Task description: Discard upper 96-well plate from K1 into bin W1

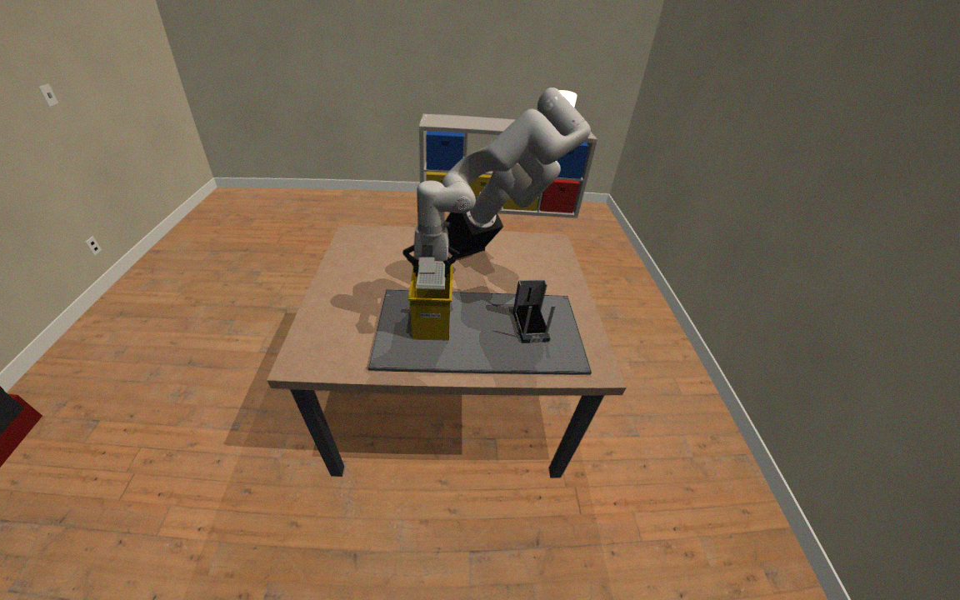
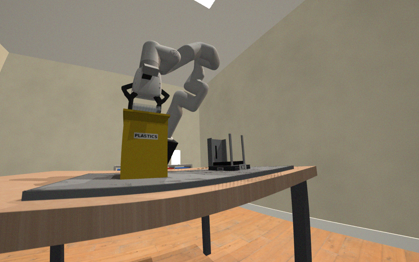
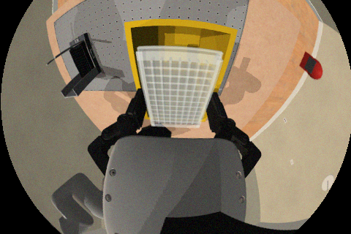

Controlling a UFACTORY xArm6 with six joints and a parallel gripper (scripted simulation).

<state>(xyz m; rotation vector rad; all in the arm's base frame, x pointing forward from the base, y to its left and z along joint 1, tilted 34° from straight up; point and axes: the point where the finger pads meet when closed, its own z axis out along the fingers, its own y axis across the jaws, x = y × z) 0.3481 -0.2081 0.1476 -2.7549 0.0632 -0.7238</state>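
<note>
Now: hand 1 cm above the 96-well plate. The rest, counted from my hand: yellow plastics bin W1 (13 cm below).
</note>
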